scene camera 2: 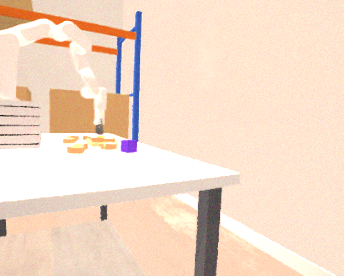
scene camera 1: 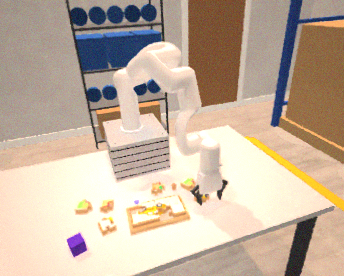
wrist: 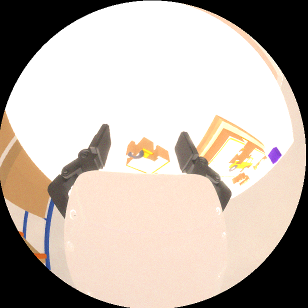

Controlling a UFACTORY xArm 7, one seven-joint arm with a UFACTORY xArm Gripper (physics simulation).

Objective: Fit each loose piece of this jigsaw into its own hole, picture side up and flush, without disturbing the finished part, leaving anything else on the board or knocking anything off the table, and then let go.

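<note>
My gripper (scene camera 1: 210, 200) (scene camera 2: 99, 132) (wrist: 144, 136) is open and empty, pointing down above a loose piece with a dark wheel and yellow patch (scene camera 1: 204, 198) (wrist: 148, 163). In the wrist view this piece lies picture side up between the spread fingers, lower than the tips. The wooden jigsaw board (scene camera 1: 160, 224) (wrist: 209, 135) lies beside it, with a partly filled yellow vehicle picture and open holes. More loose pieces lie around it: a green-topped one (scene camera 1: 188, 183), one behind the board (scene camera 1: 157, 188), two at the left (scene camera 1: 83, 206) (scene camera 1: 107, 205) and a pale one (scene camera 1: 106, 225).
A purple cube (scene camera 1: 77, 245) (scene camera 2: 129, 146) (wrist: 275, 155) stands left of the board. A small brown block (scene camera 1: 174, 186) and a small purple thing (scene camera 1: 136, 202) lie behind the board. The arm's slatted base box (scene camera 1: 140, 155) stands on the table (scene camera 1: 240, 220) at the back.
</note>
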